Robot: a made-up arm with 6 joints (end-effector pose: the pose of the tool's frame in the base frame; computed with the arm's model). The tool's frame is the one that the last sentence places.
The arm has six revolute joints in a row. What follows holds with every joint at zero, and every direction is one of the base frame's. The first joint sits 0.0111 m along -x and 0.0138 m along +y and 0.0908 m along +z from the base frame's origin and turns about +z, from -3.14 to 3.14 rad. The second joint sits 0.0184 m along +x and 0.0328 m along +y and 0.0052 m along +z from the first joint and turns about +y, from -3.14 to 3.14 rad. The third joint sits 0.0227 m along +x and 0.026 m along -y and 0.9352 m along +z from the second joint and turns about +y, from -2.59 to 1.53 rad. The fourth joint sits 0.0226 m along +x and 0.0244 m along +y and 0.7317 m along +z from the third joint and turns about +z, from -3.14 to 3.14 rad. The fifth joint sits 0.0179 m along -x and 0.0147 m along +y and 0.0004 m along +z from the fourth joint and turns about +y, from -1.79 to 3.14 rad. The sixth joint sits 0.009 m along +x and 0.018 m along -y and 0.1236 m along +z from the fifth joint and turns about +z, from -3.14 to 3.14 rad. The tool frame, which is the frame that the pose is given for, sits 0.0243 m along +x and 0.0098 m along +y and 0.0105 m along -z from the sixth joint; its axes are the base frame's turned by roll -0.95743, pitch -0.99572 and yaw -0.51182 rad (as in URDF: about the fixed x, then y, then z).
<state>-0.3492 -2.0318 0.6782 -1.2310 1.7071 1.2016</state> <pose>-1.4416 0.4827 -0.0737 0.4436 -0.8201 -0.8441</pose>
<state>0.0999 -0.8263 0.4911 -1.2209 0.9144 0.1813</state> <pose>-0.8510 -0.1210 1.5006 -0.8463 0.4721 -1.3145</pose>
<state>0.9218 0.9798 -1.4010 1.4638 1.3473 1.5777</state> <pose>0.1964 0.4943 1.2948 -0.3859 -0.4149 2.8100</pose>
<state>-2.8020 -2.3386 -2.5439 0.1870 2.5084 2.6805</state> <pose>0.0162 -0.0207 -0.5103 -2.2614 0.9505 0.8558</pose>
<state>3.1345 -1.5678 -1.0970 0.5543 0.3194 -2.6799</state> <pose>1.3300 -0.0125 -0.6070 -0.3140 1.2755 0.3897</pose>
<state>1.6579 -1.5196 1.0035 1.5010 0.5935 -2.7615</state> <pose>0.0341 -1.2714 0.9126 -0.3772 -1.0601 -1.1473</pose>
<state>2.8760 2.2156 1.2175 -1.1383 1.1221 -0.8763</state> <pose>-0.4658 0.2041 -1.1906 0.3778 0.7213 1.1926</pose>
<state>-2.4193 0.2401 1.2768 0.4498 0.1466 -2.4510</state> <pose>-0.8386 -0.7226 1.0148 0.5112 -2.6532 -0.2496</pose>
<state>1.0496 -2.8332 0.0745 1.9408 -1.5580 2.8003</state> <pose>-0.2439 -0.5715 -1.4250 0.7924 -0.4063 -0.1621</pose>
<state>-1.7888 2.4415 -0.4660 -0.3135 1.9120 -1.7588</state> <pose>-0.2908 -1.1459 -0.9880 -0.5416 1.2194 1.9259</pose>
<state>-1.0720 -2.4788 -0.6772 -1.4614 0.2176 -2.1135</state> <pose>-0.2631 0.5116 -1.4686 1.8410 0.4658 -1.3468</pose>
